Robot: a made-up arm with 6 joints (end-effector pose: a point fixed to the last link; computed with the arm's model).
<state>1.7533 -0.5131 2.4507 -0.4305 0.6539 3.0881</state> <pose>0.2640 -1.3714 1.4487 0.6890 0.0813 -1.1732</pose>
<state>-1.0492 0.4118 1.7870 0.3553 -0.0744 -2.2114</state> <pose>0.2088 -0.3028 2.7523 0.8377 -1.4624 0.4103</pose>
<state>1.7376 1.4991 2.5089 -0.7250 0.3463 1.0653</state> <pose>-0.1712 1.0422 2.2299 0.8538 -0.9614 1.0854</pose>
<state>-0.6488 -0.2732 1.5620 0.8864 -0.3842 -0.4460</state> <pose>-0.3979 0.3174 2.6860 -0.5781 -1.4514 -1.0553</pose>
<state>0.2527 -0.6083 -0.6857 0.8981 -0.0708 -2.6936</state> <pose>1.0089 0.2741 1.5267 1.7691 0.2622 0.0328</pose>
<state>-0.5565 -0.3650 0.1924 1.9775 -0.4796 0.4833</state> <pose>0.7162 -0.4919 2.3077 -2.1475 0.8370 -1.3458</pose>
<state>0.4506 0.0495 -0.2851 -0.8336 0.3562 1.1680</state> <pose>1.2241 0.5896 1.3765 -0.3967 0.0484 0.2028</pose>
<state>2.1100 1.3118 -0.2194 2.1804 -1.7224 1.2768</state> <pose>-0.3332 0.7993 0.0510 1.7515 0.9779 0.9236</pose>
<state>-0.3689 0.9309 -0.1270 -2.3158 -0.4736 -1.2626</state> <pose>1.2360 -0.4526 0.3754 -2.2720 0.2425 0.8258</pose>
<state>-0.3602 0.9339 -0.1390 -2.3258 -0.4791 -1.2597</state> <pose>1.2275 -0.4373 0.3626 -2.2616 0.2372 0.8357</pose>
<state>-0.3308 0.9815 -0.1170 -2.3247 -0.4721 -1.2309</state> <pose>1.2290 -0.3984 0.3221 -2.2796 0.2059 0.8931</pose>
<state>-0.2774 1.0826 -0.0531 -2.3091 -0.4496 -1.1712</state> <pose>1.2369 -0.3312 0.2479 -2.3314 0.1375 1.0072</pose>
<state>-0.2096 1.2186 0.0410 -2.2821 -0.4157 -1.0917</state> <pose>1.2399 -0.2463 0.1521 -2.4043 0.0345 1.1564</pose>
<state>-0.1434 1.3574 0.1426 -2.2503 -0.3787 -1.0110</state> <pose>1.2319 -0.1641 0.0566 -2.4784 -0.0850 1.3044</pose>
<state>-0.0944 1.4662 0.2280 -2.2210 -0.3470 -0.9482</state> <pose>1.2202 -0.1047 -0.0150 -2.5374 -0.1888 1.4161</pose>
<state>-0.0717 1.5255 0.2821 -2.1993 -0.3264 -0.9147</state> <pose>1.2178 -0.0783 -0.0496 -2.5752 -0.2474 1.4721</pose>
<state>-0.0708 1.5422 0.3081 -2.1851 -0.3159 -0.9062</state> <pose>1.2278 -0.0785 -0.0530 -2.5966 -0.2612 1.4817</pose>
